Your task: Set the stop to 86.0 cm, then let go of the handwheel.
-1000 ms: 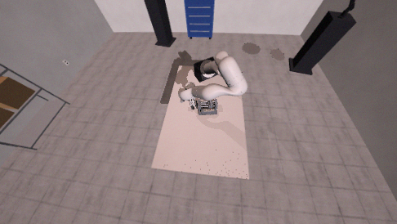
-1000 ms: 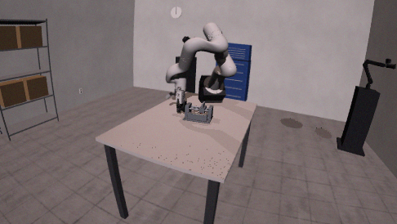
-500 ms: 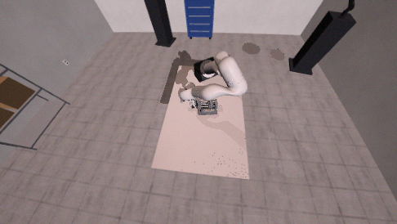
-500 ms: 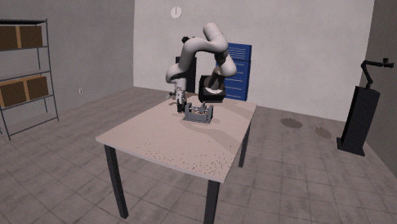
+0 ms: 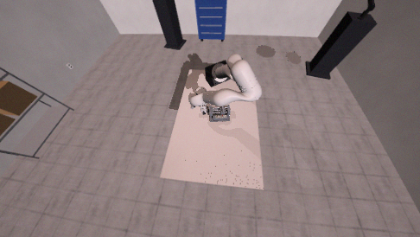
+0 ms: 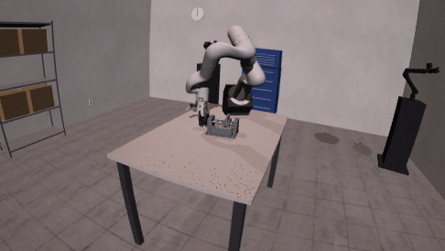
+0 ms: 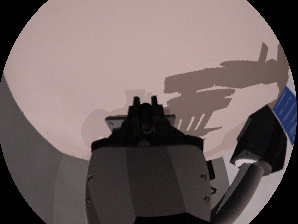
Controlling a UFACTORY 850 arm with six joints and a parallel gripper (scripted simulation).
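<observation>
The thin dark lever lies 10 mm to the left of my hand.
</observation>
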